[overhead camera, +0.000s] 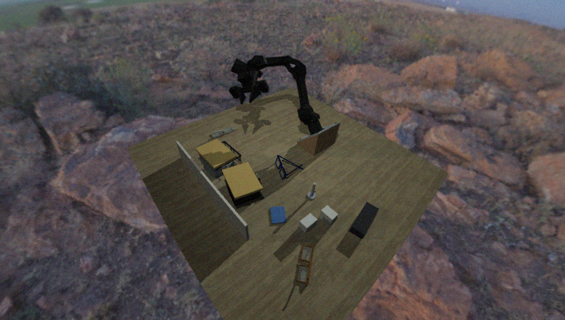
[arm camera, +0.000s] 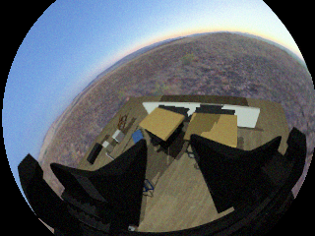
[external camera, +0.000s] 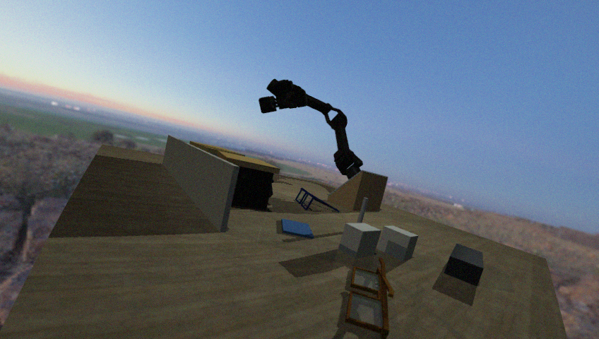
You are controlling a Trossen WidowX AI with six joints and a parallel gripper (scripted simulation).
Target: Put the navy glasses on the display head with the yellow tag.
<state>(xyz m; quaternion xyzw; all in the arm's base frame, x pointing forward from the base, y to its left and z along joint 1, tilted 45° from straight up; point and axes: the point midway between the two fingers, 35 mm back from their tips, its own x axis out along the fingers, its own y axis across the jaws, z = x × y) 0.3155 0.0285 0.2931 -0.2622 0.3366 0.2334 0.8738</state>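
Right now the grey post is 410 mm to the left of my gripper tip, 280 mm below it and 70 mm behind it. The rest, counted from my gripper tip: blue pad (400 mm to the left, 300 mm below, 110 mm ahead); black box (650 mm to the left, 290 mm below, 150 mm behind); long white wall (290 mm ahead, 250 mm below, 120 mm to the left).
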